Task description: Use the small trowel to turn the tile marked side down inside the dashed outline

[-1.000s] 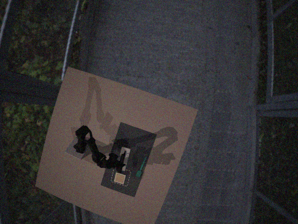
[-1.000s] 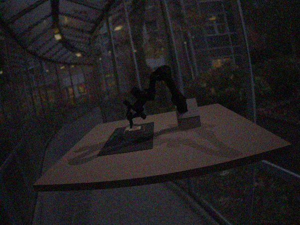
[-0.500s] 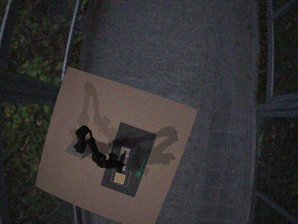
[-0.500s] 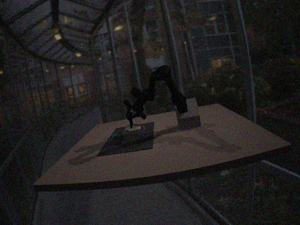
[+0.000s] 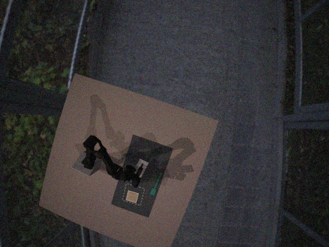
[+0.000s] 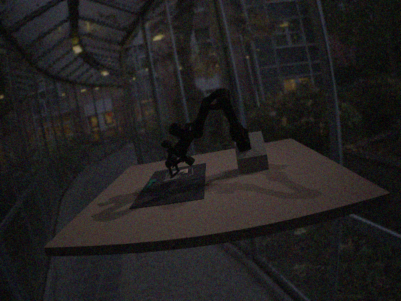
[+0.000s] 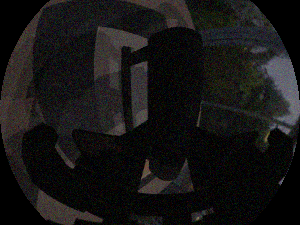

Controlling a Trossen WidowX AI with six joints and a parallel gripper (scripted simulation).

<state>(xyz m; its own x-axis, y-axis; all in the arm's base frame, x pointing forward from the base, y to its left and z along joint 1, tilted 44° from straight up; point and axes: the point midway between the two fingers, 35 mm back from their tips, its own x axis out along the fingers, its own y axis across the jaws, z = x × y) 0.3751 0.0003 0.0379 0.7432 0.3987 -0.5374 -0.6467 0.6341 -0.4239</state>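
My gripper tip is now 4 cm to the left of the dark mat and 12 cm above it. The rest, counted from my gripper tip: green trowel 14 cm ahead, 7 cm to the right, 10 cm below; tile 2 cm behind, 22 cm to the right, 10 cm below.
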